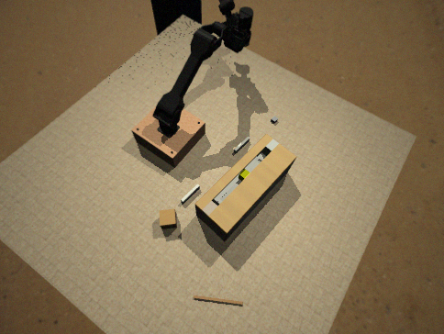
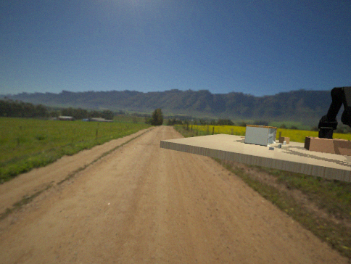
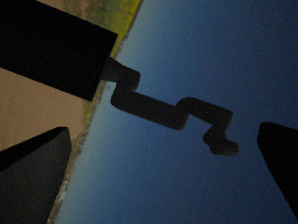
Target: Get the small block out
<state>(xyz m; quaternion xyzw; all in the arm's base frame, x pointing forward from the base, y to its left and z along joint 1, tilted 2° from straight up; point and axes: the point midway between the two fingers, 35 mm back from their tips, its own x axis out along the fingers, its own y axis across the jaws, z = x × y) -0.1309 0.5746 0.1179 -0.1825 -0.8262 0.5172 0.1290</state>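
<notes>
The yellow block is 590 mm to the right of my gripper tip, 510 mm ahead of it and 120 mm below it. Also, from my gripper tip: grey piece: 460 mm ahead, 240 mm to the right, 200 mm below; then tan cube: 860 mm to the right, 380 mm ahead, 180 mm below; then clear-fronted wooden box: 600 mm to the right, 500 mm ahead, 140 mm below.
</notes>
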